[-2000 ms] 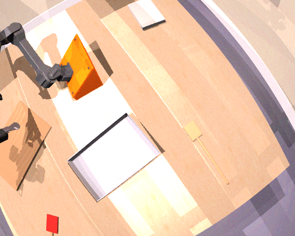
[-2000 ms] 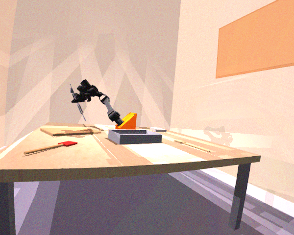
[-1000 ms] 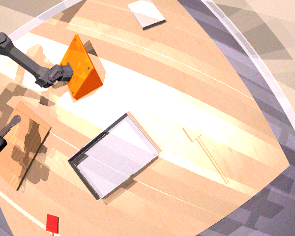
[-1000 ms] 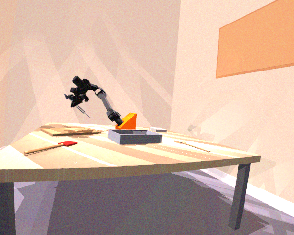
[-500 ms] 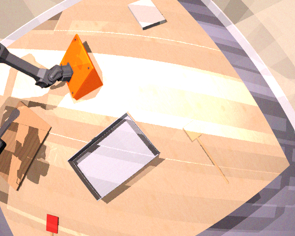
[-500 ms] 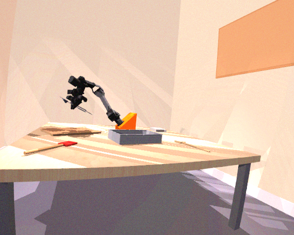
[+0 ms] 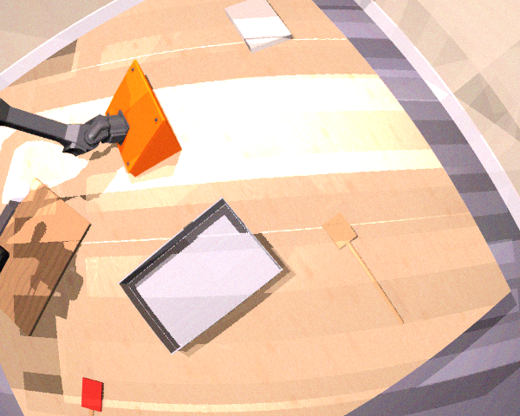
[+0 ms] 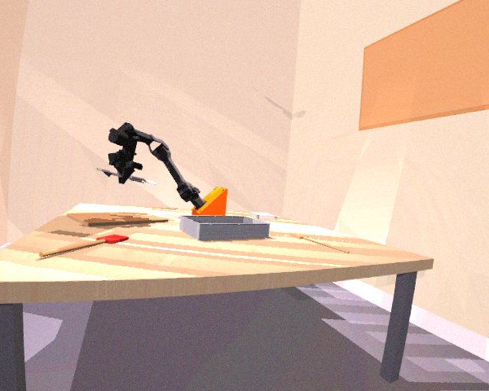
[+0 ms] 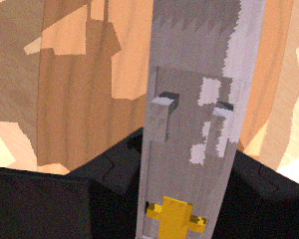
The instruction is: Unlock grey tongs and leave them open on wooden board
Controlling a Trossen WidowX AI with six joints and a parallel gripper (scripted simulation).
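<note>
Now: the wooden board 1 cm behind my gripper tip and 15 cm below it. Also, from my gripper tip: grey roasting tin (28 cm ahead, 38 cm to the left, 13 cm below); yellow lock piece (1 cm to the left, 4 cm above); red-headed spatula (44 cm ahead, 7 cm to the right, 15 cm below).
</note>
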